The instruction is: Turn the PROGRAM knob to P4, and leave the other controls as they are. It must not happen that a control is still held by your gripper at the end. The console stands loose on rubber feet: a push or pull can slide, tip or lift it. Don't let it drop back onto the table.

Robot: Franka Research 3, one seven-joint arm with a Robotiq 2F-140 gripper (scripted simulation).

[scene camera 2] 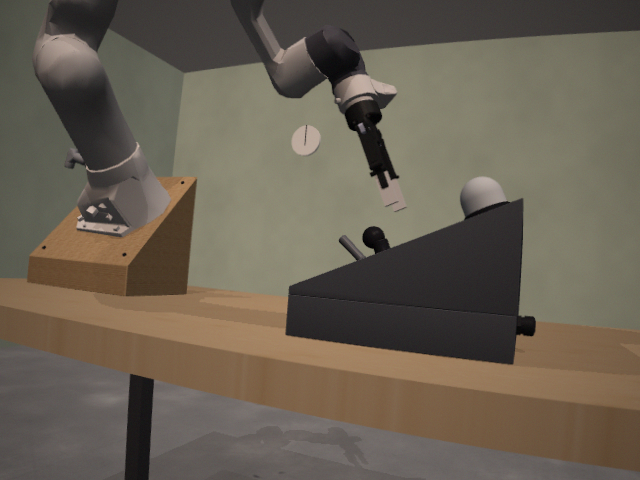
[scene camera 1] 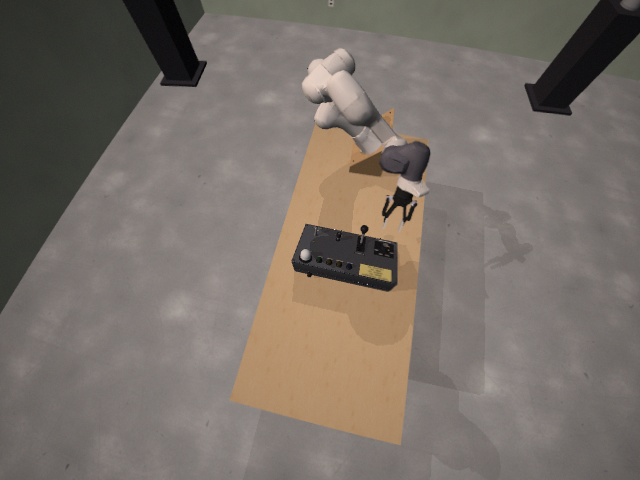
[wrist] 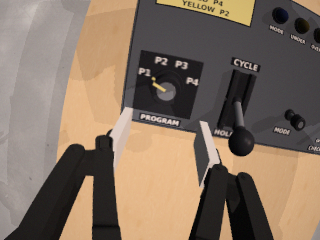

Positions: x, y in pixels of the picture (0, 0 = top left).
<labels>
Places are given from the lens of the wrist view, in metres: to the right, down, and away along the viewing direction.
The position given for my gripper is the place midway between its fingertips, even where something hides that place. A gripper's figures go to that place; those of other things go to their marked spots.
my gripper [wrist: 164, 126]: 0.01, 0.01, 0.20
dark sloped console [wrist: 195, 61]: 0.06, -0.09, 0.31
</labels>
